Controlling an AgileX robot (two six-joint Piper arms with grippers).
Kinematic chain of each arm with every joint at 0, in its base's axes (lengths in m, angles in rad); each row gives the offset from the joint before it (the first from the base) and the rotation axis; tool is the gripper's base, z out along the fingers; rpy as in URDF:
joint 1: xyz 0 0 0.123 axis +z
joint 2: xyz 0 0 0 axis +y
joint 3: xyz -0.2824 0 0.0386 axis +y
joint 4: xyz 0.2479 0 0.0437 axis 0.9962 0 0.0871
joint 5: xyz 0 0 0 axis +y
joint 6: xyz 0.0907 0 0.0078 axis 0.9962 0 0.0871
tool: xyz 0 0 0 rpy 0 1.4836 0
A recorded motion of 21 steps. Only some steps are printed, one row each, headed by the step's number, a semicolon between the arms.
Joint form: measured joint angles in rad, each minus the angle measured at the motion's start. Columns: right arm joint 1, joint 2, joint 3, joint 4, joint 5, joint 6; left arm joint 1, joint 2, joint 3, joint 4, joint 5, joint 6.
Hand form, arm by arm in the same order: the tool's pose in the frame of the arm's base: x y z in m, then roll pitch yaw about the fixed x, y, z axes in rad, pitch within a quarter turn. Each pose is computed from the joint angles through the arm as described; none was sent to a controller.
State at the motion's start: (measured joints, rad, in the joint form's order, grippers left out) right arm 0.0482 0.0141 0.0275 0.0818 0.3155 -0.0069; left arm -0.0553 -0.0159 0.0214 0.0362 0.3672 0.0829
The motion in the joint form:
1: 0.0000 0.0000 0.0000 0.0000 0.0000 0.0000; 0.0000 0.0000 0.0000 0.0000 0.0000 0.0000
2: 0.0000 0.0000 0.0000 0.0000 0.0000 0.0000; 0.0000 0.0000 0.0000 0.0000 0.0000 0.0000
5: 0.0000 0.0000 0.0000 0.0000 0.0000 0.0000; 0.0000 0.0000 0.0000 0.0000 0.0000 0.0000
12: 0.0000 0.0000 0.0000 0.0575 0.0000 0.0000; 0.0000 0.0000 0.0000 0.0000 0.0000 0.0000
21: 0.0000 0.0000 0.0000 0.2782 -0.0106 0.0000; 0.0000 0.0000 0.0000 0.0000 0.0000 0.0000
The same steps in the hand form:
1: 0.0552 0.0050 0.1746 2.8664 1.2912 2.9304; 0.0525 -0.0017 0.1737 2.7526 1.2618 2.6935
2: 0.0552 0.0050 0.1746 2.8664 1.2912 2.9304; 0.0525 -0.0017 0.1737 2.7526 1.2618 2.6935
5: 0.0552 0.0050 0.1746 2.8664 1.2912 2.9304; 0.0525 -0.0017 0.1737 2.7526 1.2618 2.6935
12: 0.0551 0.0066 0.1748 2.6770 1.2715 2.7515; 0.0525 -0.0017 0.1737 2.7526 1.2618 2.6935
21: 0.0550 0.0123 0.1772 2.1722 1.1382 2.2852; 0.0525 -0.0017 0.1737 2.7526 1.2618 2.6935

